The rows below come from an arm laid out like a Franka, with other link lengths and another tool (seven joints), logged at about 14 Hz.
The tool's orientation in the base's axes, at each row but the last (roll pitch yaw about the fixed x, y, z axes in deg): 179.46 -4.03 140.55; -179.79 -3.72 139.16; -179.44 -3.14 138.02; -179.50 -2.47 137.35; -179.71 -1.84 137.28; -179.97 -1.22 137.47; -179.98 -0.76 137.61
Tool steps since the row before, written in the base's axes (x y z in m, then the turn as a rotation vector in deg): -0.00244 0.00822 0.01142 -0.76 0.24 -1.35; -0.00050 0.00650 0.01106 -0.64 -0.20 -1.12; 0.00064 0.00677 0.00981 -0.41 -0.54 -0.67; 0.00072 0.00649 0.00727 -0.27 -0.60 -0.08; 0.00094 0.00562 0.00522 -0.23 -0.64 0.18; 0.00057 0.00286 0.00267 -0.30 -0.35 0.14; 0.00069 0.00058 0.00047 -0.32 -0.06 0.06
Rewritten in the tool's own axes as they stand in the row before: 0.00789 0.00490 -0.01085 0.64 -0.31 1.40; 0.00534 0.00455 -0.01075 0.28 -0.57 1.14; 0.00458 0.00537 -0.00963 -0.09 -0.67 0.67; 0.00418 0.00520 -0.00714 -0.21 -0.62 0.08; 0.00329 0.00474 -0.00514 -0.26 -0.63 -0.19; 0.00157 0.00249 -0.00264 -0.01 -0.46 -0.14; -0.00011 0.00089 -0.00047 0.20 -0.26 -0.06
